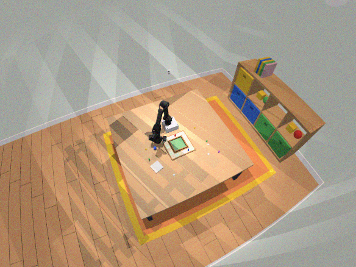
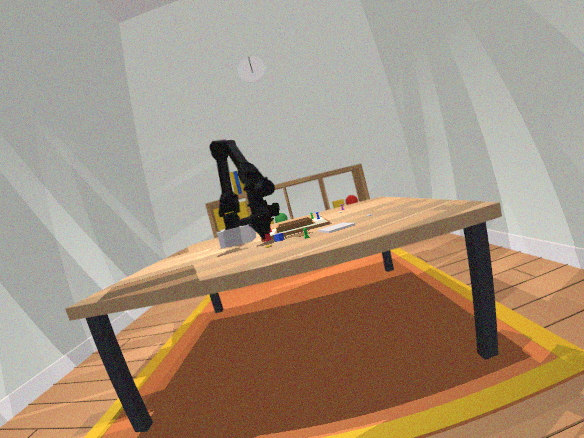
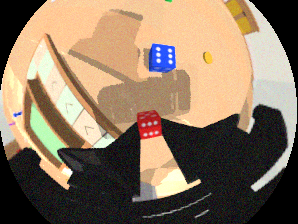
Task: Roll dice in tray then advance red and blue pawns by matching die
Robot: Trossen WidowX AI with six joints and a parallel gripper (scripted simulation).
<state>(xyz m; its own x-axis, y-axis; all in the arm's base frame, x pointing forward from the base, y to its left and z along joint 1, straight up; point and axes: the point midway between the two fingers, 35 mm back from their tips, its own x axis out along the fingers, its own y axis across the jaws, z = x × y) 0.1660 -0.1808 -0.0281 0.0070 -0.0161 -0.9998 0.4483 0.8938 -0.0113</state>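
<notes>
My gripper tip is 60 mm short of the blue die and 60 mm to the left of it. Also, from my gripper tip: green-floored tray 100 mm ahead, 190 mm to the left, 10 mm below; red die right at my gripper tip; red pawn 10 mm behind, 210 mm to the left, 20 mm above.
</notes>
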